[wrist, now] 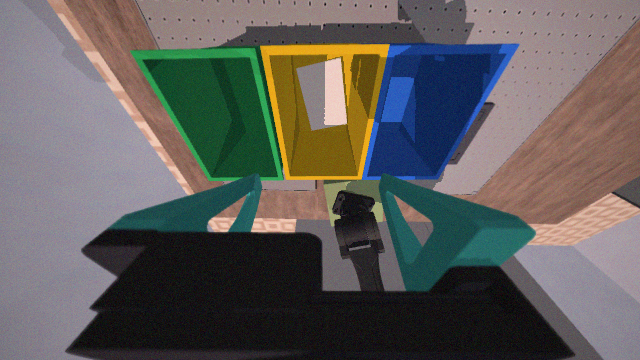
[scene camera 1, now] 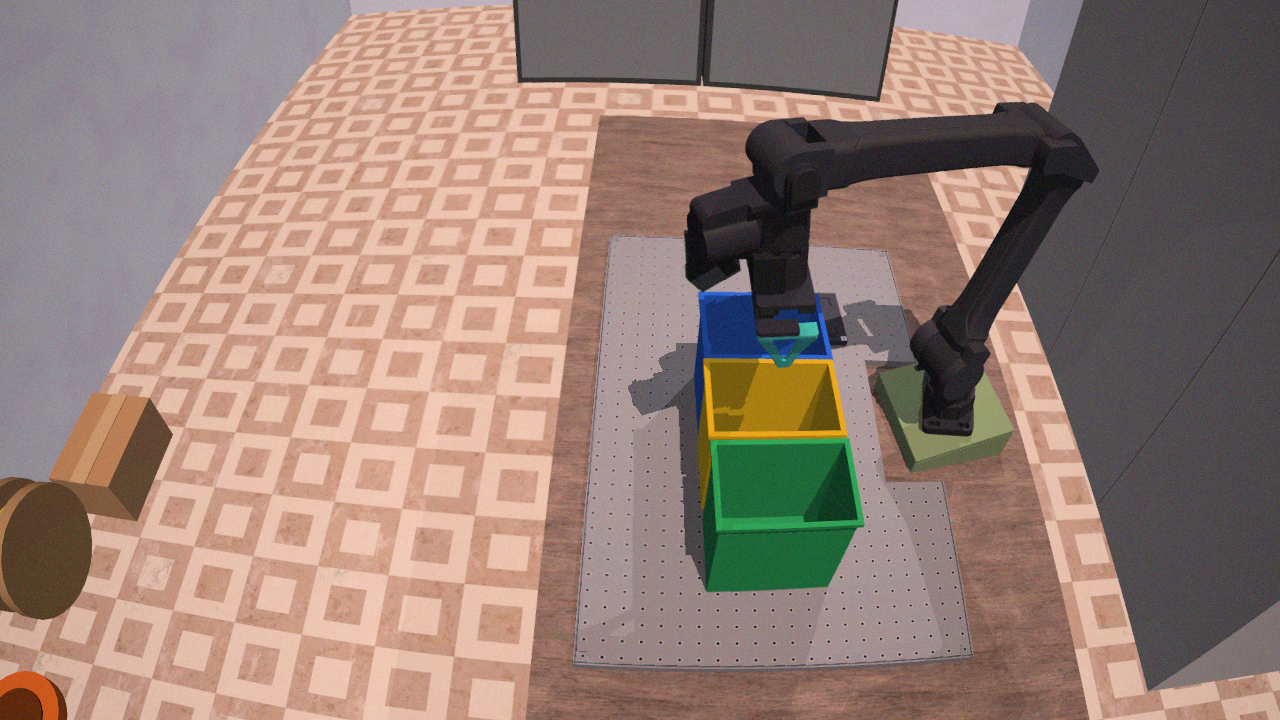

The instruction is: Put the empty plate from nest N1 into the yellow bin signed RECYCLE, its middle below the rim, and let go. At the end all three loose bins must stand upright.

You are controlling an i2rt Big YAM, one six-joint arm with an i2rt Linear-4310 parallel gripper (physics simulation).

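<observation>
The yellow bin stands upright between the green bin and the blue bin, which also stand upright. A plate, a flat pale rectangle, lies inside the yellow bin, below its rim and turned a little, in the wrist view. The plate does not show in the scene view. The RECYCLE sign cannot be read. My gripper is open with nothing between its teal fingers. In the scene view it hangs above the blue bin, near the edge it shares with the yellow one.
The bins stand close side by side on a perforated grey board. A dark flat device lies beside the blue bin. The arm's base stands on a green block to the right in the scene view.
</observation>
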